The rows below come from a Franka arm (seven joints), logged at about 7 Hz.
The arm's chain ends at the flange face. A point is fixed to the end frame.
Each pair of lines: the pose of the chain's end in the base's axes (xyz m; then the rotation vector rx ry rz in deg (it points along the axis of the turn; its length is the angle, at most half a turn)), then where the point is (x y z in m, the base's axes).
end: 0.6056 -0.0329 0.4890 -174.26 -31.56 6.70
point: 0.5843 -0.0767 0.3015
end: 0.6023 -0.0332 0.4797 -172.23 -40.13 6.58
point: 0.5857 -0.0772 0.2918
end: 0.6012 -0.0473 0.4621 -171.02 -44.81 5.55
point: 0.5892 -0.0909 0.2737
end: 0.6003 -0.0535 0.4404 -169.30 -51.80 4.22
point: 0.5951 -0.0972 0.2518
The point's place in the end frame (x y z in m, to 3 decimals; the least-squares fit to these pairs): -0.023 0.045 0.187
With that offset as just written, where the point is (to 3 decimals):
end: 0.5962 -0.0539 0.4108 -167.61 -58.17 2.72
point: 0.598 -0.097 0.222
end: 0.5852 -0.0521 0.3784 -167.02 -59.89 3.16
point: 0.587 -0.096 0.190
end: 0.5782 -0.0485 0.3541 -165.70 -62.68 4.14
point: 0.579 -0.092 0.165
